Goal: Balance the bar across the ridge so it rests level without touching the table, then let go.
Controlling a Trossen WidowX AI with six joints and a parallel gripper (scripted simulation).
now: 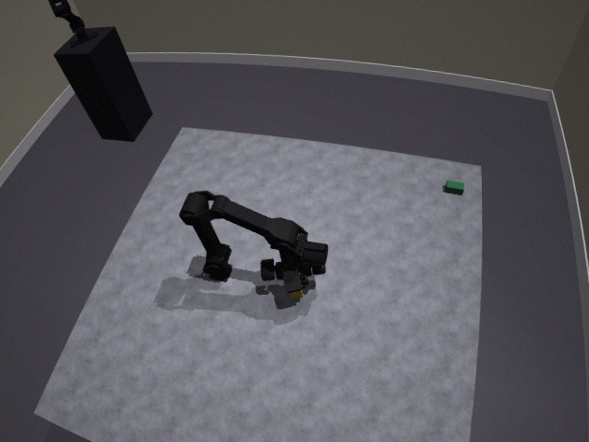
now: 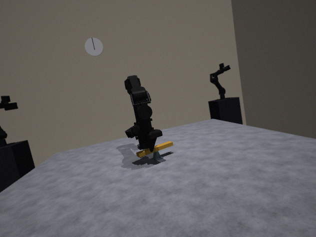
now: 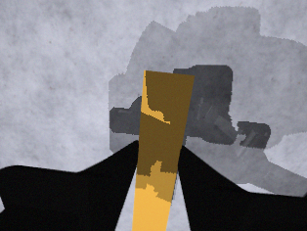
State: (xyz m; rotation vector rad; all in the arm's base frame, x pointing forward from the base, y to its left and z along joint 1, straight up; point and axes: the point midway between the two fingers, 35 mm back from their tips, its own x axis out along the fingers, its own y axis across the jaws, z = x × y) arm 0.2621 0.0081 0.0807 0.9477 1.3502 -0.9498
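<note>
Right now the yellow bar is 1 cm behind my gripper tip and 3 cm to the left of it. Also, from my gripper tip: green block 48 cm ahead, 49 cm to the left, 3 cm below.
</note>
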